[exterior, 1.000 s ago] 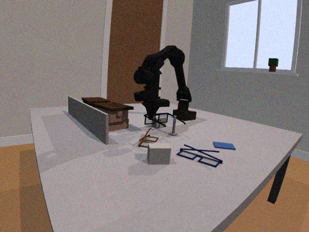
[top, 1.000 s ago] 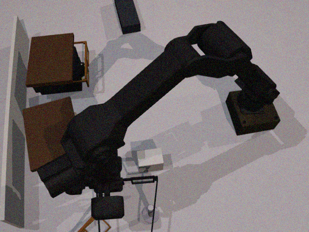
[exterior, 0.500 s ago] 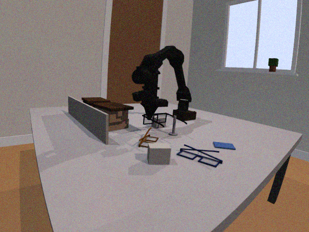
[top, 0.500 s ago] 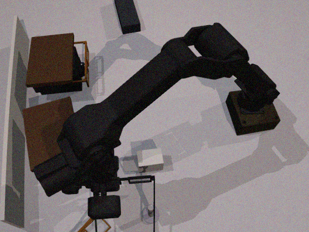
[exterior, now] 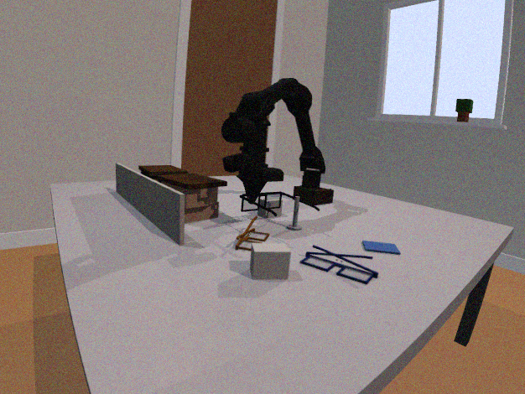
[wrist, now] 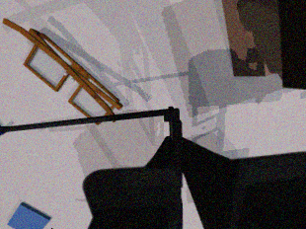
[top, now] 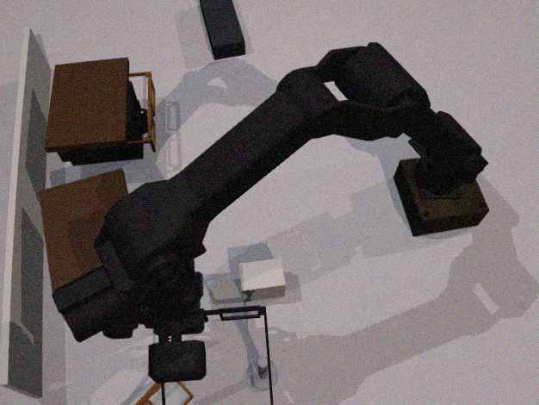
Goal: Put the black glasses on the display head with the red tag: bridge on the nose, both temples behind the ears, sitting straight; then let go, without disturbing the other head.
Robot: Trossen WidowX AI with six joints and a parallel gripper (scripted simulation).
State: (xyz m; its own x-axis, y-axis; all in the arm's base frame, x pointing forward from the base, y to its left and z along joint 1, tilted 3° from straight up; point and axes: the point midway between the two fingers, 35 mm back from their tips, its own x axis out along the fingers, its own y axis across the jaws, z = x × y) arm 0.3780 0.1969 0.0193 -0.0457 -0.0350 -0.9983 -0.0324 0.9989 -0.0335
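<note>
Right now my gripper tip is 100 mm past the post stand, 70 mm to the right of it and 30 mm above it. Also, from my gripper tip: wall panel 250 mm ahead, 210 mm to the right; then blue card 270 mm to the left, 200 mm behind, 50 mm below; then peach head 120 mm to the right, 100 mm ahead.
</note>
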